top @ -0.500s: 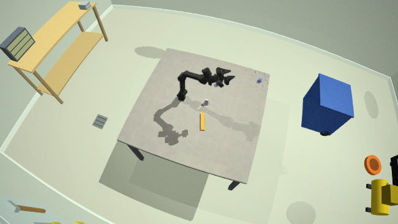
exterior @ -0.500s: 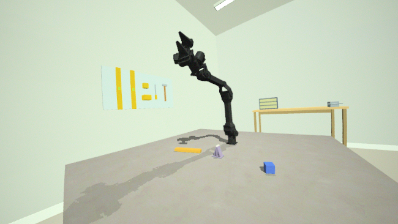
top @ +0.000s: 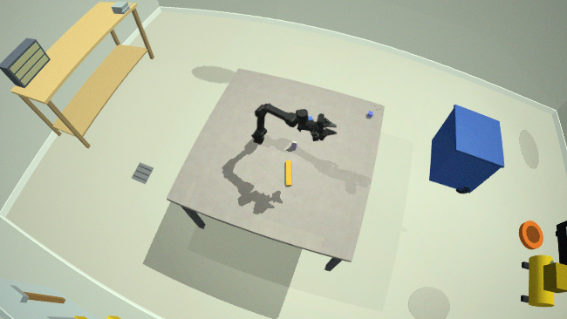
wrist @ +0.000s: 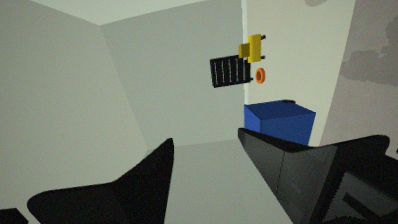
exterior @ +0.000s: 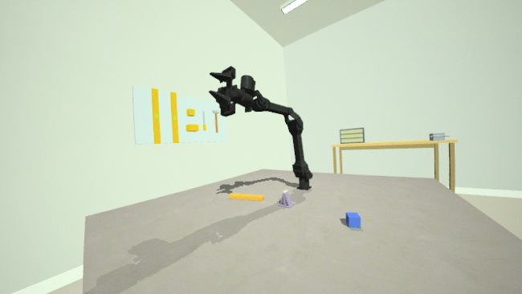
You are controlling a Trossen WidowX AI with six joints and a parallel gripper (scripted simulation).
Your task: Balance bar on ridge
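My gripper tip is 480 mm above the yellow bar, 230 mm past it and 100 mm to the left of it.
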